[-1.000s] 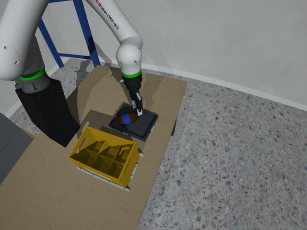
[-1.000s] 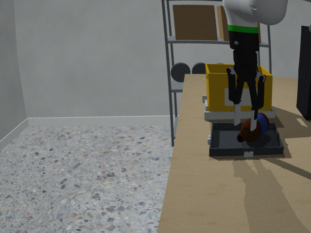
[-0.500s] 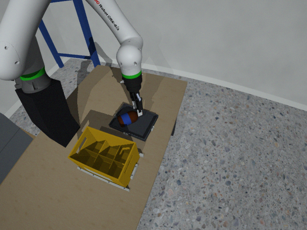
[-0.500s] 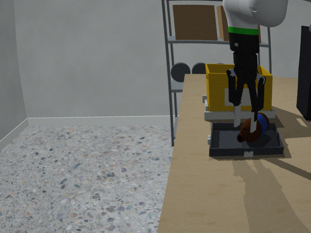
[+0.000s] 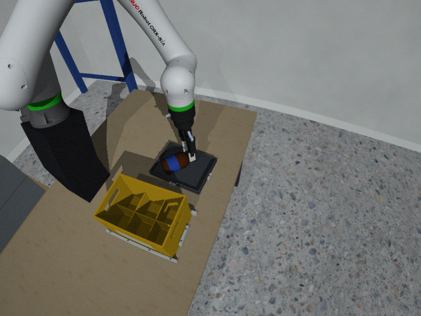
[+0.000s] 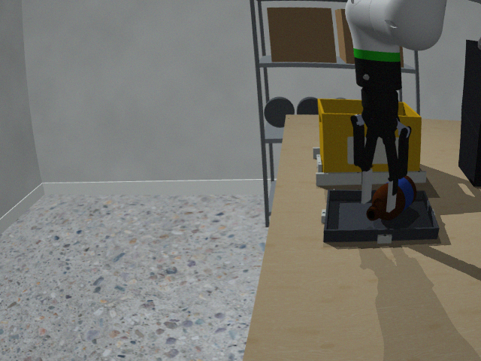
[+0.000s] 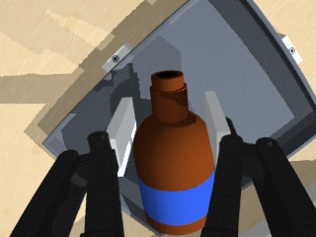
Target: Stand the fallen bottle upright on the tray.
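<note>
Right now the brown bottle is 40 mm behind my hand, 30 mm to the right of it and 40 mm below it. Round my hand: dark grey tray (20 mm behind, 40 mm to the right, 70 mm below); then yellow crate (80 mm behind, 330 mm to the right).
</note>
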